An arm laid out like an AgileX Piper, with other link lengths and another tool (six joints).
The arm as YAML. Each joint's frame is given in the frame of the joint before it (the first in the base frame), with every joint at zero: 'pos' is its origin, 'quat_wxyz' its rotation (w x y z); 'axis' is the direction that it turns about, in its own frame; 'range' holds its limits. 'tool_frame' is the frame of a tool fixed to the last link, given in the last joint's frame.
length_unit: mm
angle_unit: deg
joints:
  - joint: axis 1
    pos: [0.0, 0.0, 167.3]
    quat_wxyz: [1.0, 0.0, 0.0, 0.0]
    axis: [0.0, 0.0, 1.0]
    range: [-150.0, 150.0]
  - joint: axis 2
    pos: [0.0, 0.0, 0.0]
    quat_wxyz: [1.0, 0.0, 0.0, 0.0]
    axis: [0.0, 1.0, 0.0]
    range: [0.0, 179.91]
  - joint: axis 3
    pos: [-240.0, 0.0, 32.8]
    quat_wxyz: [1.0, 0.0, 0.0, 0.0]
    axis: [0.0, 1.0, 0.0]
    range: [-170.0, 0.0]
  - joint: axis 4
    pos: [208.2, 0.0, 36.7]
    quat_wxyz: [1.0, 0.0, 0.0, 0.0]
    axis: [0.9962, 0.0, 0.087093]
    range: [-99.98, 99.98]
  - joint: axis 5
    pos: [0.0, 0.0, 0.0]
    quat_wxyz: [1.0, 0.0, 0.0, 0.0]
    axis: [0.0, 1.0, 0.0]
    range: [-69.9, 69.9]
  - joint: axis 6
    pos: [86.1, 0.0, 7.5]
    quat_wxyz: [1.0, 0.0, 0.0, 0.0]
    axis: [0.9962, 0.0, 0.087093]
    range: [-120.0, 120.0]
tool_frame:
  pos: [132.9, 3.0, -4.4]
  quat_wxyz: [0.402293, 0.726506, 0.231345, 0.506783]
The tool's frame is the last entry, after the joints.
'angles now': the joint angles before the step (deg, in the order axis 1, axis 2, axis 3, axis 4, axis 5, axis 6). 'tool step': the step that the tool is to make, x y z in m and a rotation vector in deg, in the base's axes. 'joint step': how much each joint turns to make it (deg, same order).
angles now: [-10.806, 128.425, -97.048, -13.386, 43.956, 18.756]
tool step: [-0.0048, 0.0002, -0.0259, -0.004, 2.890, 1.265]
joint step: [0.007, 3.587, -0.014, -0.385, -0.915, -0.952]
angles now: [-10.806, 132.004, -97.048, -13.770, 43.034, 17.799]
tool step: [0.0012, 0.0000, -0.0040, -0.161, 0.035, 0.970]
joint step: [-0.007, 0.615, 0.012, 0.007, -0.785, -0.872]
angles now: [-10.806, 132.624, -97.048, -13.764, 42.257, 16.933]
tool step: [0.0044, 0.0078, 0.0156, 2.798, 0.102, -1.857]
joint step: [0.007, -0.351, -4.440, 4.047, 5.373, -1.069]
